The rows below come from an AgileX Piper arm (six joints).
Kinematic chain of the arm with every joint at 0, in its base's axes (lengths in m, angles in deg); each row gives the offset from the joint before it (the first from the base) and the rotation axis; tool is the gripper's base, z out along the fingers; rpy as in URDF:
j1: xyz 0 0 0.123 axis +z
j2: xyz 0 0 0 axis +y
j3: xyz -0.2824 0 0.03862 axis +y
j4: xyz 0.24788 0 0.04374 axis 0.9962 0 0.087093
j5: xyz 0 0 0 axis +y
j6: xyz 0.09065 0 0.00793 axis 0.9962 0 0.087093
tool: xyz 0 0 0 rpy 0 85.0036 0
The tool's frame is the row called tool.
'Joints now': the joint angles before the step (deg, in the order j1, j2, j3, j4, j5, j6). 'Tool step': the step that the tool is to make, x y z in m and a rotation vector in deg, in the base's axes. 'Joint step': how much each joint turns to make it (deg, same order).
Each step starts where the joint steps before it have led.
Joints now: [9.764, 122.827, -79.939, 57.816, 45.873, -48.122]
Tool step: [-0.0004, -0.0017, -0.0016, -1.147, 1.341, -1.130]
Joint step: [0.001, 0.003, -0.007, -2.034, -0.379, 2.886]
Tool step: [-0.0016, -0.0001, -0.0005, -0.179, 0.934, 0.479]
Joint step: [-0.005, 0.001, 0.006, -0.859, 0.841, 0.787]
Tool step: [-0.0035, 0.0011, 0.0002, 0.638, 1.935, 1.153]
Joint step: [0.005, -0.010, 0.001, -0.510, 2.264, 0.829]
